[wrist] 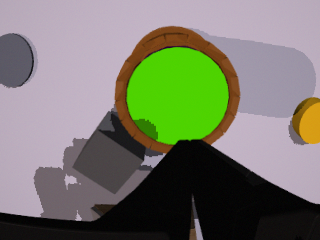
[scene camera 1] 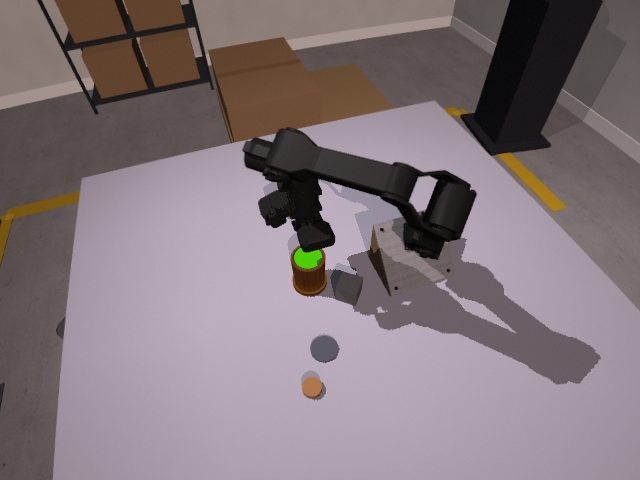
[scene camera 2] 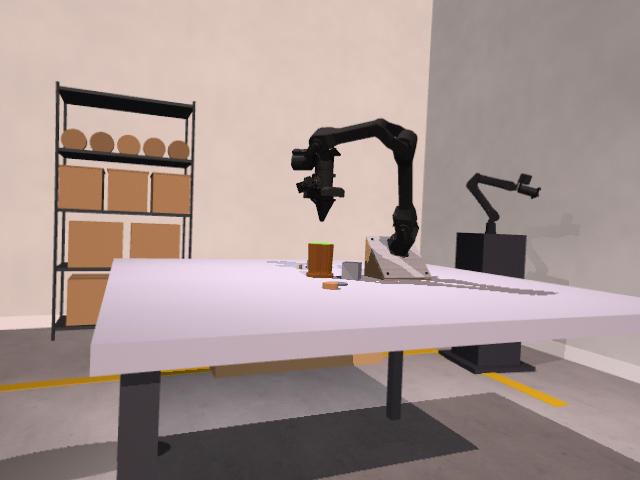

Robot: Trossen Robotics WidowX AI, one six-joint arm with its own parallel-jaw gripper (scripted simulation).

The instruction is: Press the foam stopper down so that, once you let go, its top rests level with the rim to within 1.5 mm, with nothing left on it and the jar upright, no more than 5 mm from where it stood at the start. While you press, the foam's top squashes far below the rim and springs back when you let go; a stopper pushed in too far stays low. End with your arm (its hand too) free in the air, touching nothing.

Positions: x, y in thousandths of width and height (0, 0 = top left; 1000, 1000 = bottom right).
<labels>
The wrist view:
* gripper: 592, 627
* grey cube: 345, 652
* bright green foam stopper: 552, 390
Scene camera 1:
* gripper: 479, 495
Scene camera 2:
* gripper: 502, 461
</labels>
